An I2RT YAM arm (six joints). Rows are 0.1 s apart.
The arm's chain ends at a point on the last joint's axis. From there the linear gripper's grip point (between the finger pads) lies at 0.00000 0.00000 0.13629 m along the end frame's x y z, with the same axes.
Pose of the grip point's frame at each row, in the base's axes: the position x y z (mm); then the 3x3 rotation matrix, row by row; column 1 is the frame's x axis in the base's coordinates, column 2 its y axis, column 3 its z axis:
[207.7 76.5 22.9], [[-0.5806 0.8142 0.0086], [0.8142 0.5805 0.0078], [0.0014 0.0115 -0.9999]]
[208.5 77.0 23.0], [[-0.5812 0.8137 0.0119], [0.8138 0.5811 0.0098], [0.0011 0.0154 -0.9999]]
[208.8 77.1 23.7], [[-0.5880 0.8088 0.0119], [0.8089 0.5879 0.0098], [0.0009 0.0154 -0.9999]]
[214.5 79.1 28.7], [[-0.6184 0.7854 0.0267], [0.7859 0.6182 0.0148], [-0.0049 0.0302 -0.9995]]
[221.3 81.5 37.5], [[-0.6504 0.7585 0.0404], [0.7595 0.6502 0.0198], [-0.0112 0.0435 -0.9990]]
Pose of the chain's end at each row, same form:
[206.5 75.4 159.2], [[-0.5806 0.8142 0.0086], [0.8142 0.5805 0.0078], [0.0014 0.0115 -0.9999]]
[206.9 75.7 159.3], [[-0.5812 0.8137 0.0119], [0.8138 0.5811 0.0098], [0.0011 0.0154 -0.9999]]
[207.2 75.8 160.0], [[-0.5880 0.8088 0.0119], [0.8089 0.5879 0.0098], [0.0009 0.0154 -0.9999]]
[210.9 77.1 164.9], [[-0.6184 0.7854 0.0267], [0.7859 0.6182 0.0148], [-0.0049 0.0302 -0.9995]]
[215.8 78.8 173.7], [[-0.6504 0.7585 0.0404], [0.7595 0.6502 0.0198], [-0.0112 0.0435 -0.9990]]

